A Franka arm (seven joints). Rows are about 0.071 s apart.
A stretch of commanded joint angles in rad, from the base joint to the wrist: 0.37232, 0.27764, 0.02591, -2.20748, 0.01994, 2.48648, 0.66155; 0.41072, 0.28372, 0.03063, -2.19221, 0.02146, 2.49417, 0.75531; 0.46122, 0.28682, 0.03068, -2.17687, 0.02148, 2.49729, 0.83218; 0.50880, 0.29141, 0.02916, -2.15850, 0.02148, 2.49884, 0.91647; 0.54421, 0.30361, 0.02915, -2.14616, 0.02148, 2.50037, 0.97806; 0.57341, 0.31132, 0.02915, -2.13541, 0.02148, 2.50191, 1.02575; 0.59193, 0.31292, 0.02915, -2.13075, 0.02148, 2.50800, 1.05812; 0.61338, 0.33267, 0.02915, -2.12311, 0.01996, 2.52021, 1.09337
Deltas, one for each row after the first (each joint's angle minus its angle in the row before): 0.03840, 0.00608, 0.00472, 0.01527, 0.00152, 0.00769, 0.09376; 0.05050, 0.00310, 0.00005, 0.01534, 0.00002, 0.00312, 0.07687; 0.04758, 0.00459, -0.00152, 0.01837, 0.00000, 0.00155, 0.08429; 0.03541, 0.01220, -0.00001, 0.01234, 0.00000, 0.00153, 0.06159; 0.02920, 0.00771, 0.00000, 0.01075, 0.00000, 0.00154, 0.04769; 0.01852, 0.00160, 0.00000, 0.00466, 0.00000, 0.00609, 0.03237; 0.02145, 0.01975, 0.00000, 0.00764, -0.00152, 0.01221, 0.03525
